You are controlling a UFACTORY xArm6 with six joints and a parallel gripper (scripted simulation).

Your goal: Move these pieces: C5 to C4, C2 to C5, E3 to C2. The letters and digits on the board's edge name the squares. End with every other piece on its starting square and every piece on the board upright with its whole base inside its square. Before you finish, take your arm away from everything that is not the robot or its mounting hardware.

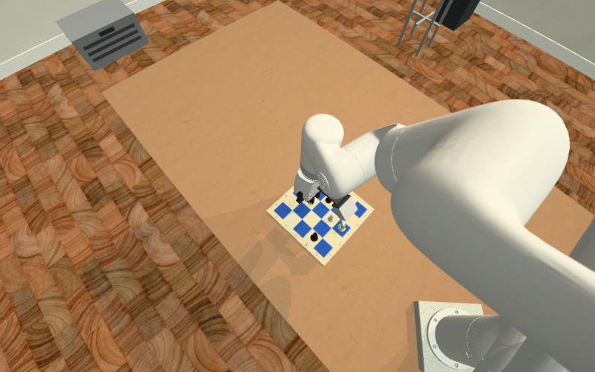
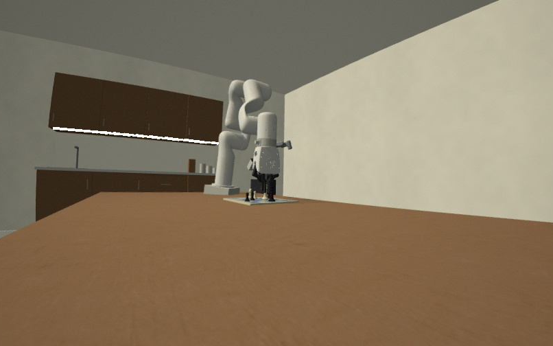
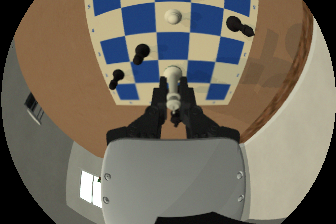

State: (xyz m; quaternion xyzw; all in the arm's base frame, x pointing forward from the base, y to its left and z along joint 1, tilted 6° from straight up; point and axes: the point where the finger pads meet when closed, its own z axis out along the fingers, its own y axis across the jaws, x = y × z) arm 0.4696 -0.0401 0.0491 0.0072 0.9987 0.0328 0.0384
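My hand is 10 mm above the white chess piece. Round my hand: white pawn (80 mm behind, 40 mm below); then blue-and-cream chessboard (50 mm below, 40 mm behind); then black pawn (80 mm behind, 70 mm to the left, 30 mm below).
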